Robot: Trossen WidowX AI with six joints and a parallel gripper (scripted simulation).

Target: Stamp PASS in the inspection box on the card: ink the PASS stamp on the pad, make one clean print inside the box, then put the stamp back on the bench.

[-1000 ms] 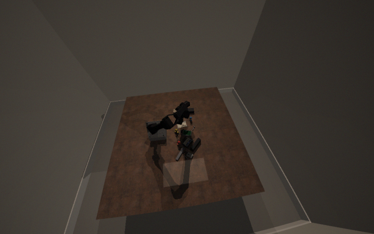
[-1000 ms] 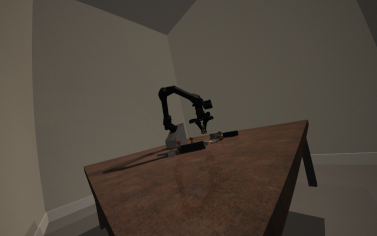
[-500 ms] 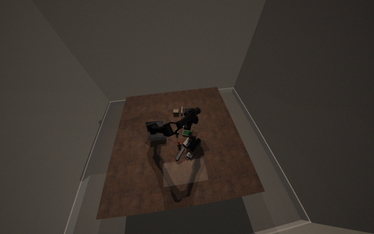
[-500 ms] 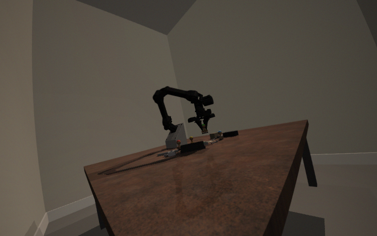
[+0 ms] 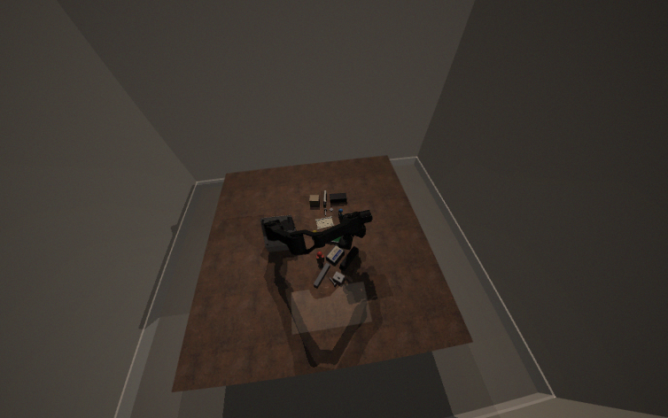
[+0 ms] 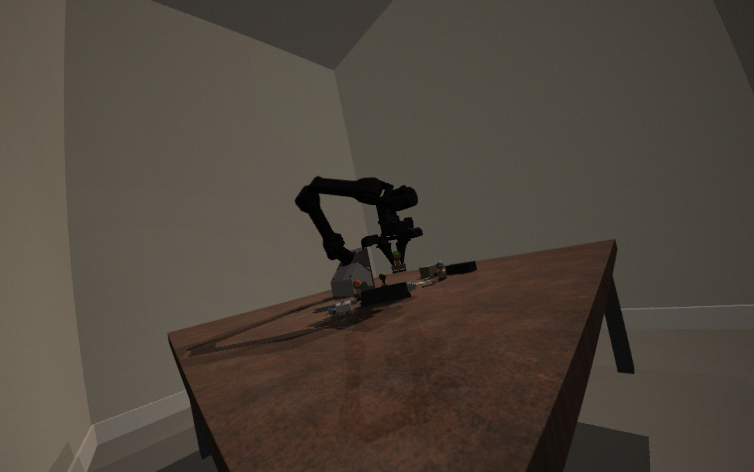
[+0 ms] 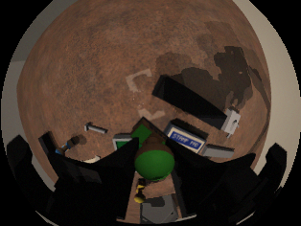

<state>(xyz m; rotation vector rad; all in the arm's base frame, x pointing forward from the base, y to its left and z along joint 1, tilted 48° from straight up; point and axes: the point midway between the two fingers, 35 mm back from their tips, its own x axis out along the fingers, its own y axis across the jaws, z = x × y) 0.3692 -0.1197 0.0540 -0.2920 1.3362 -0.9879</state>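
Right now my gripper tip is 1 cm past the long black block, 8 cm to the left of it and 8 cm above it. Round my gripper tip: green ink pad: 6 cm behind, 7 cm to the left, 9 cm below; blue-and-white box: 8 cm behind, 4 cm to the right, 8 cm below; green-knobbed stamp: right at my gripper tip.
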